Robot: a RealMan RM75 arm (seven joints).
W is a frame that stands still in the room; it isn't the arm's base.
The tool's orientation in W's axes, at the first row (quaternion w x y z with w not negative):
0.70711, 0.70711, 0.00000, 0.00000
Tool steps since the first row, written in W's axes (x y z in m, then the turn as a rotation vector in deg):
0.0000, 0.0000, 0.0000, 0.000, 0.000, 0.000
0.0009, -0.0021, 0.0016, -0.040, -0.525, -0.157
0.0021, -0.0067, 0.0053, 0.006, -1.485, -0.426
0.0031, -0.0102, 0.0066, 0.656, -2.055, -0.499
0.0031, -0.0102, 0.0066, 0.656, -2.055, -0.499
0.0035, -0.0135, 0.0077, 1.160, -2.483, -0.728
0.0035, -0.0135, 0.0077, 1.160, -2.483, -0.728
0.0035, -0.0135, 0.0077, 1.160, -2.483, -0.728
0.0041, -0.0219, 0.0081, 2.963, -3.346, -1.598
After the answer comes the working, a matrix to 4 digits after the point.
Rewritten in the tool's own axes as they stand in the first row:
0.0000, 0.0000, 0.0000, 0.000, 0.000, 0.000
0.0009, 0.0016, 0.0021, -0.040, -0.157, 0.525
0.0021, 0.0053, 0.0067, 0.006, -0.426, 1.485
0.0031, 0.0066, 0.0102, 0.656, -0.499, 2.055
0.0031, 0.0066, 0.0102, 0.656, -0.499, 2.055
0.0035, 0.0077, 0.0135, 1.160, -0.728, 2.483
0.0035, 0.0077, 0.0135, 1.160, -0.728, 2.483
0.0035, 0.0077, 0.0135, 1.160, -0.728, 2.483
0.0041, 0.0081, 0.0219, 2.963, -1.598, 3.346

The tool's axes in the first row as the columns of a matrix, in W's axes (rounded; the answer above uses it unrounded):
1.0000, 0.0000, 0.0000
0.0000, 0.0000, -1.0000
0.0000, 1.0000, 0.0000

